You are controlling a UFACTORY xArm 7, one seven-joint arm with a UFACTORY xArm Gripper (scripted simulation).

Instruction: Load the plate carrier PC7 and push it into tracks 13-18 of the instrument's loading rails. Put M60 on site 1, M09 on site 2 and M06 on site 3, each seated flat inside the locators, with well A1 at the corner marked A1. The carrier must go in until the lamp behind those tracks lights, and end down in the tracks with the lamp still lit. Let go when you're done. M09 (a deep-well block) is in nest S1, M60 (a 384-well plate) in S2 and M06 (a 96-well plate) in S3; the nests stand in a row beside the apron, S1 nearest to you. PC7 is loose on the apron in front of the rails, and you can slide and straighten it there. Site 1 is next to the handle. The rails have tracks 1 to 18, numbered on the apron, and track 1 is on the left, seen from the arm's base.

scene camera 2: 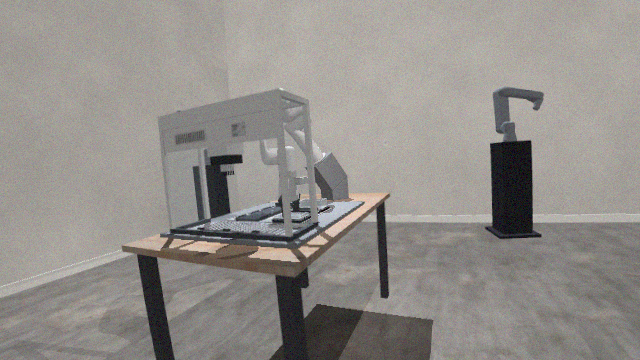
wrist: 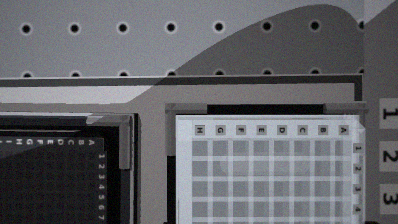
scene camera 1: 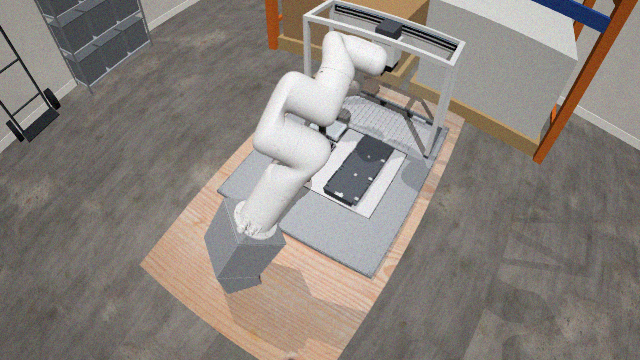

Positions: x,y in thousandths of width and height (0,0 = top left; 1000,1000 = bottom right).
Labels:
A clear plate (wrist: 559,721) is 0.15 m from the lens. A deep-well block M09 (wrist: 142,748): 0.15 m from the lens. A white apron (wrist: 373,453) is 0.16 m from the lens.

